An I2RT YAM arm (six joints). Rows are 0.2 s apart.
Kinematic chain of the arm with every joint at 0, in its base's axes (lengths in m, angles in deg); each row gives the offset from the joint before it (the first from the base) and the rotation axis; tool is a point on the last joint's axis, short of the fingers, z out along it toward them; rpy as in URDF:
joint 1: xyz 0 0 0.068 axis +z
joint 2: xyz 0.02 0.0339 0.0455 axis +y
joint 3: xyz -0.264 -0.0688 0 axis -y
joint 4: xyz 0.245 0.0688 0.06 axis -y
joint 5: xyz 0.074 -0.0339 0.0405 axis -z
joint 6: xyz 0.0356 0 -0.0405 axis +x
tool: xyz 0 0 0 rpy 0 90 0
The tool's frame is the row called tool.
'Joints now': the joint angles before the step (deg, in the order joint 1, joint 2, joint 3, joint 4, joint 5, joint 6). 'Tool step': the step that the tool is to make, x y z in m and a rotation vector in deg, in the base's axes. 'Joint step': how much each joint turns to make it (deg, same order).
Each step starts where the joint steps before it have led.
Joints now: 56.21, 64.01, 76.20, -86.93, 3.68, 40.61
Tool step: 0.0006, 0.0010, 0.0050, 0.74, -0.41, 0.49
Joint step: -0.03, 0.35, 1.33, -0.10, -0.21, -0.48
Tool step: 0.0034, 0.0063, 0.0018, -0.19, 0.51, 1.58
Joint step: 0.08, 1.71, 1.38, -0.04, -0.72, -1.36
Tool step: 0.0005, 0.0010, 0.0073, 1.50, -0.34, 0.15
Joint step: -0.08, 0.36, 1.86, -0.06, -0.59, -0.06
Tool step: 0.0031, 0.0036, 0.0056, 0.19, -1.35, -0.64
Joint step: 0.05, 1.12, 1.90, 0.11, 1.18, 0.35
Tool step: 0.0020, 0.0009, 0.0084, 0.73, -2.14, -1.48
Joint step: -0.02, 0.55, 2.20, 0.08, 1.77, 0.94
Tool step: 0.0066, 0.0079, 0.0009, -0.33, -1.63, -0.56
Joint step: -0.03, 1.78, 1.11, 1.31, 1.63, -0.03
